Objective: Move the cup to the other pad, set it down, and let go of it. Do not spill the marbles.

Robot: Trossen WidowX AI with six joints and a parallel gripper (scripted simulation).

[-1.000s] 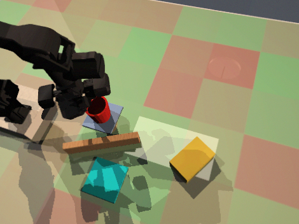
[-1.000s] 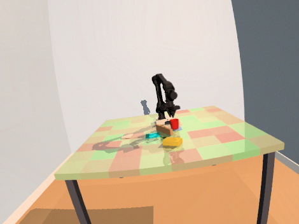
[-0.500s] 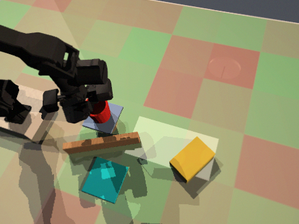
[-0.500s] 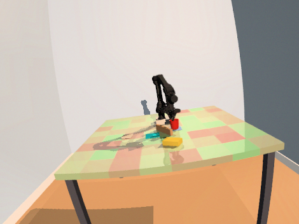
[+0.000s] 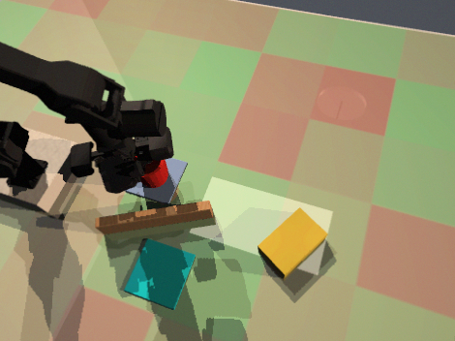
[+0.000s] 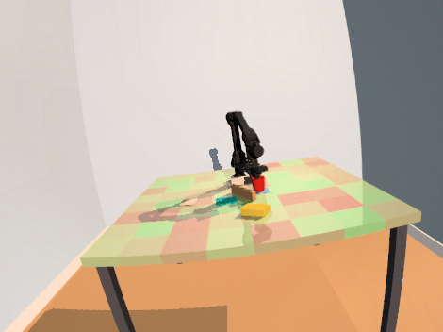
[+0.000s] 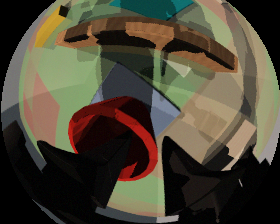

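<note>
Now: gripper tip 3 cm short of the blue-grey pad, 1 cm to the right of it and 5 cm above it. The rest, counted from my gripper tip: red cup 3 cm ahead, 1 cm to the left; then wooden bar 7 cm ahead, 8 cm to the right, 3 cm below; then cyan pad 10 cm ahead, 18 cm to the right, 5 cm below.
</note>
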